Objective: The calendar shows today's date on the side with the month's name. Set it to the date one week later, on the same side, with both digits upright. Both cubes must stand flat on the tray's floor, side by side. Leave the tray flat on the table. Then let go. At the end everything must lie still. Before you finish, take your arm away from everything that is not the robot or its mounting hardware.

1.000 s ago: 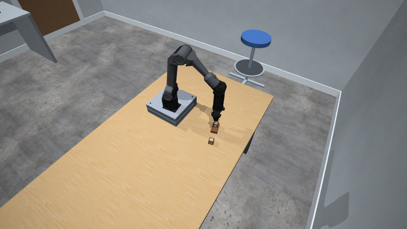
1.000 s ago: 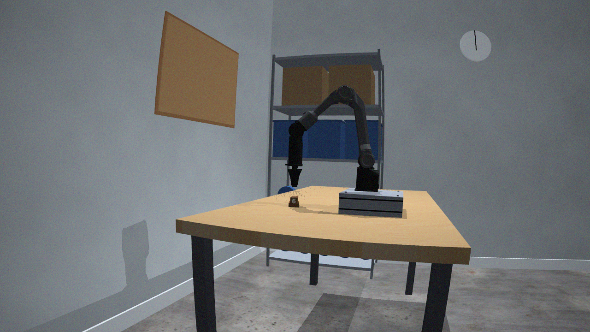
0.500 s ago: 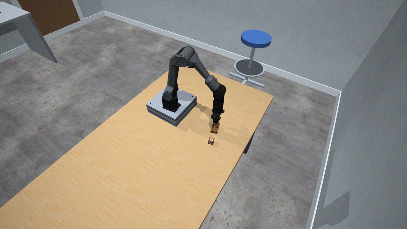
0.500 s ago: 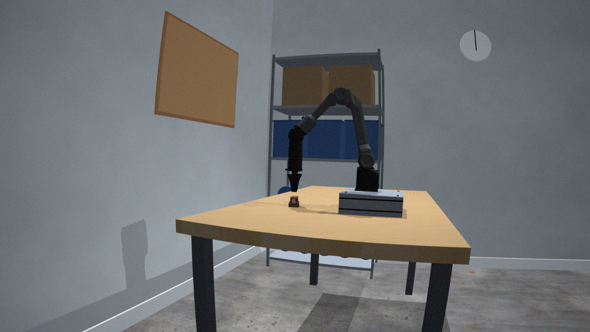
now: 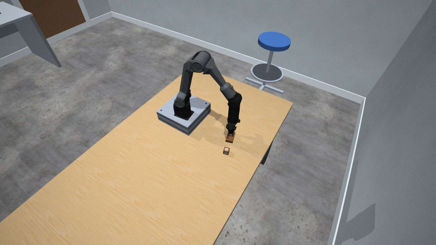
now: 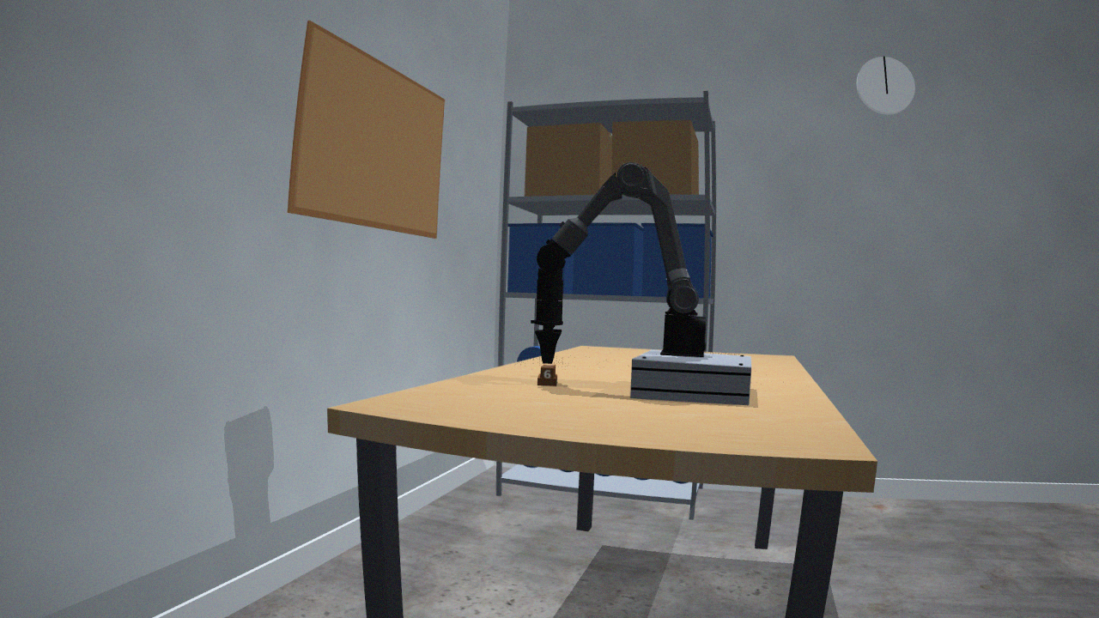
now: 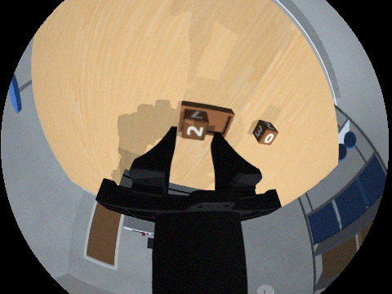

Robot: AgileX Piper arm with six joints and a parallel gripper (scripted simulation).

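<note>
My hand is 2 cm to the left of the brown tray and 5 cm above it. Round my hand: brown digit cube 2 cm ahead, 12 cm to the right, 4 cm below.
</note>
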